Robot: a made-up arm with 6 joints.
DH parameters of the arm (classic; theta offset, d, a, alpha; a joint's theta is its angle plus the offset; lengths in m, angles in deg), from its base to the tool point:
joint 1: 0 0.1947 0 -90
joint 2: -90 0 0.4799 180
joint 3: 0 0 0 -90
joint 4: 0 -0.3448 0 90
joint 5: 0 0.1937 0 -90
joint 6: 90 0 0 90
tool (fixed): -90 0 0 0
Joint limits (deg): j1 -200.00..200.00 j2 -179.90..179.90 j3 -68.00..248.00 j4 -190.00..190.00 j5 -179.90..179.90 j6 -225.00..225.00
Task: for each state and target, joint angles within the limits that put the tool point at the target. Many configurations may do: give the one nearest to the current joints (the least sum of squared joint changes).
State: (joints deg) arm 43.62 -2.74 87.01 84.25 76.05 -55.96
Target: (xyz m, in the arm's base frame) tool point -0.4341 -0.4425 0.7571
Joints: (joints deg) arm 43.87 -32.41 94.92 84.63 76.05 -55.96
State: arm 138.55 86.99 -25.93 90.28 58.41 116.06
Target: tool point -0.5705 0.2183 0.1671
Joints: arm 156.90 52.37 -31.09 96.82 58.41 116.06
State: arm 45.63 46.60 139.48 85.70 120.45 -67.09
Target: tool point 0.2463 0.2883 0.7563
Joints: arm 50.51 68.97 139.68 88.01 120.45 -67.09
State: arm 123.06 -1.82 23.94 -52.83 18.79 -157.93
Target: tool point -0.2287 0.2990 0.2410
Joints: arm 137.63 30.30 -12.67 -69.82 18.79 -157.93
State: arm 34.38 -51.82 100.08 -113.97 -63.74 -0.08
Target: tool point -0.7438 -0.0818 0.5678
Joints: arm 13.83 -77.37 84.01 -120.51 -63.74 -0.08
